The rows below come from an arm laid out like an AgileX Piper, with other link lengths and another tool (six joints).
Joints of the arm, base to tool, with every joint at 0 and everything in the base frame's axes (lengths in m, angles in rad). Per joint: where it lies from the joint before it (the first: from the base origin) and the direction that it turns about. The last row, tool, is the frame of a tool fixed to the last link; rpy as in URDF.
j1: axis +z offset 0 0 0.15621
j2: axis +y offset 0 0 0
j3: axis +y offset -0.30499 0 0.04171
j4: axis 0.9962 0 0.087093 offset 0.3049 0 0.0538
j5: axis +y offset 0 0 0
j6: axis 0.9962 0 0.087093 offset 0.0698 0 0.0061
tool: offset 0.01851 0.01 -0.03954 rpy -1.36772 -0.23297 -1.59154
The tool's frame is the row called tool.
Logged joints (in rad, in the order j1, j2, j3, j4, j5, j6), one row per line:
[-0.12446 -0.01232 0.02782 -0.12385 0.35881 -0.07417]
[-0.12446 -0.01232 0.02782 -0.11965 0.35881 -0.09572]
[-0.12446 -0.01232 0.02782 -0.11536 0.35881 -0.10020]
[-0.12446 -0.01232 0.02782 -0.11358 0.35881 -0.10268]
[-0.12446 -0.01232 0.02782 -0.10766 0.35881 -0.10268]
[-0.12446 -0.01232 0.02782 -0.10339 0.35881 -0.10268]
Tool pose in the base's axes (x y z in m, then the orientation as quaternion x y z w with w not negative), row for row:
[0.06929 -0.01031 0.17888 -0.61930 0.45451 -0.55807 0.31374]
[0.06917 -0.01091 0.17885 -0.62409 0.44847 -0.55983 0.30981]
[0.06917 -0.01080 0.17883 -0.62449 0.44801 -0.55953 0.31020]
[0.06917 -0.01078 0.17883 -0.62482 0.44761 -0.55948 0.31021]
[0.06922 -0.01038 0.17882 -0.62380 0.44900 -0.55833 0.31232]
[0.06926 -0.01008 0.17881 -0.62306 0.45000 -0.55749 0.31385]
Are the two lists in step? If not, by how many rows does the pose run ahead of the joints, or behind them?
They are in step.
